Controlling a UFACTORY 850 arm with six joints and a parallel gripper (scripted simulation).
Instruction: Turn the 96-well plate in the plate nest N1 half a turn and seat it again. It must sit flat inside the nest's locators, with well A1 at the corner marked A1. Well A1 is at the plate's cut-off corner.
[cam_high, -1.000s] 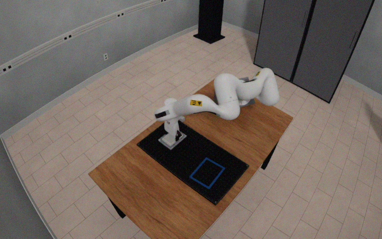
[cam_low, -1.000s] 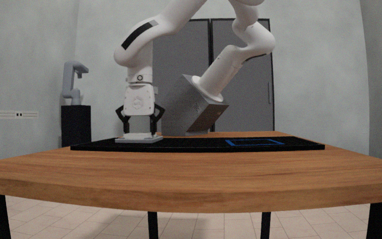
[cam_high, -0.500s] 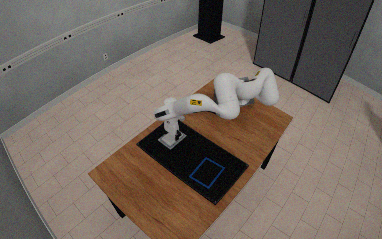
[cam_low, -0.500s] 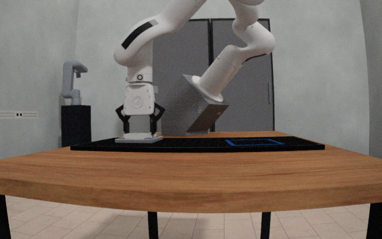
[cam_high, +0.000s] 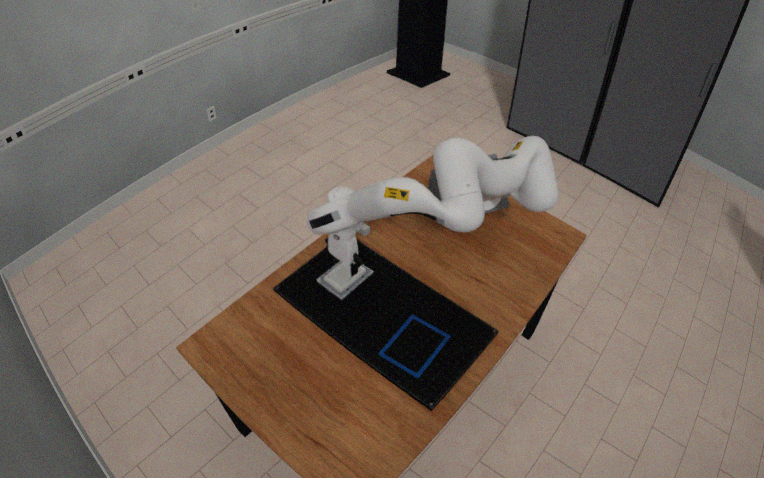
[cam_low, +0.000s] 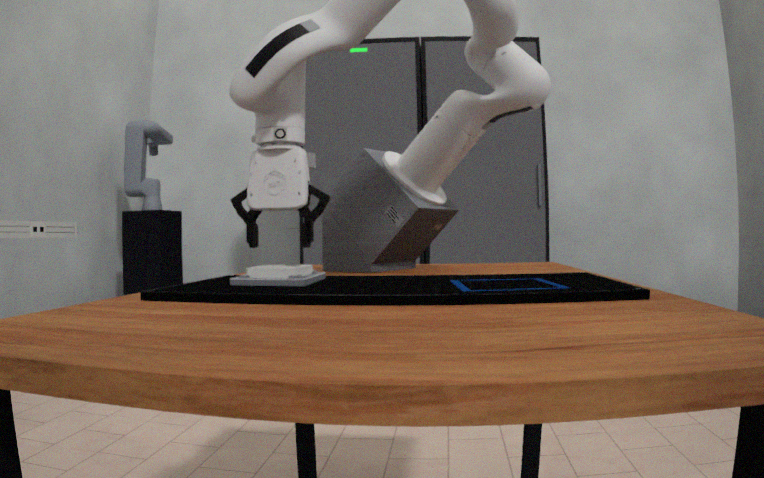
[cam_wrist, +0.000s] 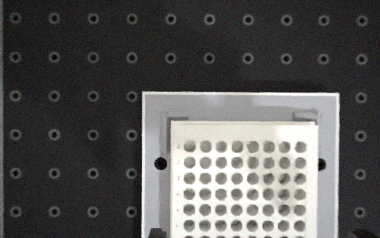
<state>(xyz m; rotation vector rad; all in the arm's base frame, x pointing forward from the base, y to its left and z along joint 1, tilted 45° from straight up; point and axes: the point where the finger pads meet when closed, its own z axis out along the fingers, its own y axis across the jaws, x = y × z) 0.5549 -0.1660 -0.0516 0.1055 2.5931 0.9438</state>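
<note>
Now: hand 5 cm above the white 96-well plate. Also, from my hand: grey plate nest: 6 cm below.
</note>
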